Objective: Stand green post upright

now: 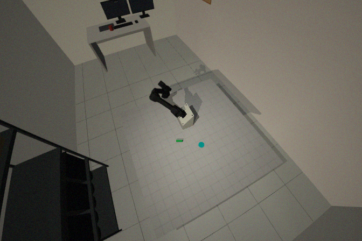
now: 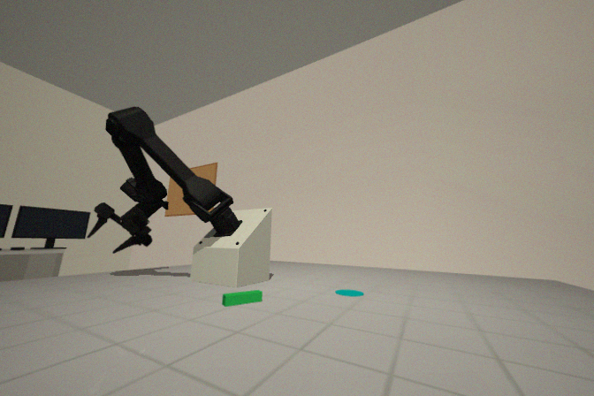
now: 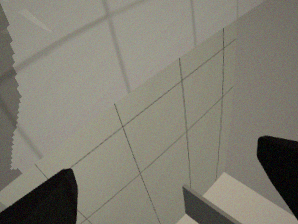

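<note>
The green post is 61 cm ahead of my gripper tip, 8 cm below it and 4 cm to the right of it. Also, from my gripper tip: cyan circle 76 cm ahead, 14 cm to the left, 9 cm below.
</note>
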